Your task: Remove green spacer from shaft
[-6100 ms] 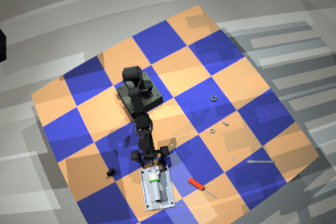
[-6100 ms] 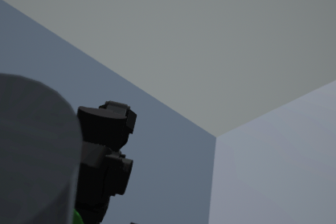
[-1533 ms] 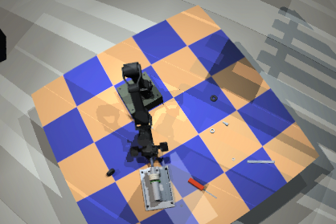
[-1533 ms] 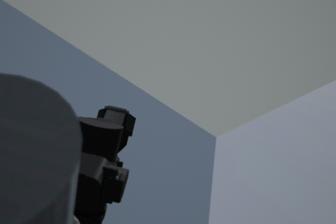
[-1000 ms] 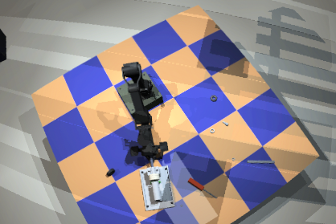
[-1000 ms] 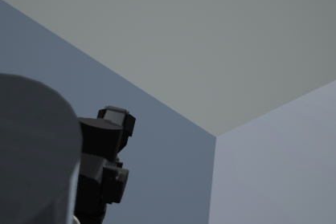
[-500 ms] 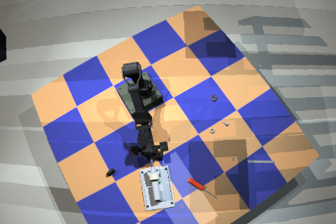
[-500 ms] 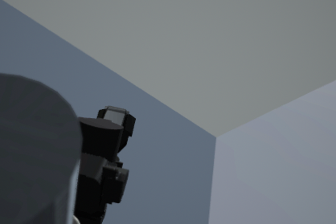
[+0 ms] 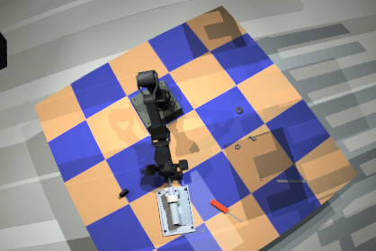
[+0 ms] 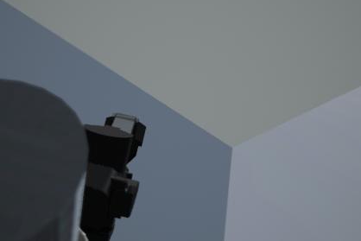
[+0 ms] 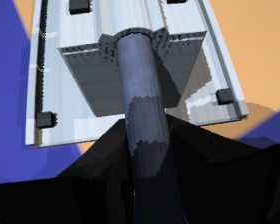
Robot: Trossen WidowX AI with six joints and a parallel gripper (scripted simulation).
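My gripper tip is now 70 mm short of the pale disc, 20 mm below it and 10 mm to the left of it. Round my gripper tip: blue-grey shaft (20 mm ahead, 20 mm above); green spacer (100 mm ahead, 20 mm to the right, 20 mm below); black piece (230 mm to the right, 40 mm behind, 30 mm below).
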